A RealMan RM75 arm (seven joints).
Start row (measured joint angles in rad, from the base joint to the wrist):
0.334 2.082 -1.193 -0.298 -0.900 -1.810 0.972
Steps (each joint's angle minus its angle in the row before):
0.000 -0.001 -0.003 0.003 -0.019 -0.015 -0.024
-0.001 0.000 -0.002 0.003 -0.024 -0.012 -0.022
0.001 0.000 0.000 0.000 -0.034 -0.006 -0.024
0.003 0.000 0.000 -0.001 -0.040 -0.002 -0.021
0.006 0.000 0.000 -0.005 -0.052 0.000 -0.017
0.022 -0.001 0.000 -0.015 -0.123 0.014 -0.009
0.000 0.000 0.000 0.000 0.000 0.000 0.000
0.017 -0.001 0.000 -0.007 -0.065 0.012 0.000
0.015 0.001 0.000 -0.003 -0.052 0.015 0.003
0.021 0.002 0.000 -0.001 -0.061 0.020 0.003
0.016 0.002 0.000 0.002 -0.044 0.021 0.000
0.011 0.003 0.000 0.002 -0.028 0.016 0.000
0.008 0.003 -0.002 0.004 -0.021 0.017 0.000
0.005 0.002 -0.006 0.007 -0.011 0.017 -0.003
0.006 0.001 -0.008 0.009 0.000 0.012 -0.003
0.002 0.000 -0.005 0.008 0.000 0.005 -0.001
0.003 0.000 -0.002 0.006 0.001 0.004 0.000
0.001 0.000 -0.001 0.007 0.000 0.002 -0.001
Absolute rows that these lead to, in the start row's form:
0.334 2.081 -1.196 -0.295 -0.919 -1.825 0.948
0.333 2.081 -1.198 -0.292 -0.943 -1.837 0.926
0.334 2.081 -1.198 -0.292 -0.977 -1.843 0.902
0.337 2.081 -1.198 -0.293 -1.017 -1.845 0.881
0.343 2.081 -1.198 -0.298 -1.069 -1.845 0.864
0.365 2.080 -1.198 -0.313 -1.192 -1.831 0.855
0.365 2.080 -1.198 -0.313 -1.192 -1.831 0.855
0.382 2.079 -1.198 -0.320 -1.257 -1.819 0.855
0.397 2.080 -1.198 -0.323 -1.309 -1.804 0.858
0.418 2.082 -1.198 -0.324 -1.370 -1.784 0.861
0.434 2.084 -1.198 -0.322 -1.414 -1.763 0.861
0.445 2.087 -1.198 -0.320 -1.442 -1.747 0.861
0.453 2.090 -1.200 -0.316 -1.463 -1.730 0.861
0.458 2.092 -1.206 -0.309 -1.474 -1.713 0.858
0.464 2.093 -1.214 -0.300 -1.474 -1.701 0.855
0.466 2.093 -1.219 -0.292 -1.474 -1.696 0.854
0.469 2.093 -1.221 -0.286 -1.473 -1.692 0.854
0.470 2.093 -1.222 -0.279 -1.473 -1.690 0.853

